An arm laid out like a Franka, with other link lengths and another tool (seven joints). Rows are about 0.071 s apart.
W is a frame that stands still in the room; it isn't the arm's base.
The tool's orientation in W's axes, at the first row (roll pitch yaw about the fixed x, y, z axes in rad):
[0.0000 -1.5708 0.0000]
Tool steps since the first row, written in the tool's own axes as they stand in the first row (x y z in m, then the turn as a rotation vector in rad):
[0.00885 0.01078 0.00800 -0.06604 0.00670 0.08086]
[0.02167 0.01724 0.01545 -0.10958 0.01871 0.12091]
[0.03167 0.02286 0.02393 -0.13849 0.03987 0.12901]
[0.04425 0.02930 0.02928 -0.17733 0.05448 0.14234]
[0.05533 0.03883 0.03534 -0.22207 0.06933 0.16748]
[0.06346 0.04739 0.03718 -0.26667 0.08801 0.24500]
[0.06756 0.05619 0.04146 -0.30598 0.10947 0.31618]
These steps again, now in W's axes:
[-0.00800 0.01078 0.00885 -0.08086 0.00670 -0.06604]
[-0.01545 0.01724 0.02167 -0.12091 0.01871 -0.10958]
[-0.02393 0.02286 0.03167 -0.12901 0.03987 -0.13849]
[-0.02928 0.02930 0.04425 -0.14234 0.05448 -0.17733]
[-0.03534 0.03883 0.05533 -0.16748 0.06933 -0.22207]
[-0.03718 0.04739 0.06346 -0.24500 0.08801 -0.26667]
[-0.04146 0.05619 0.06756 -0.31618 0.10947 -0.30598]

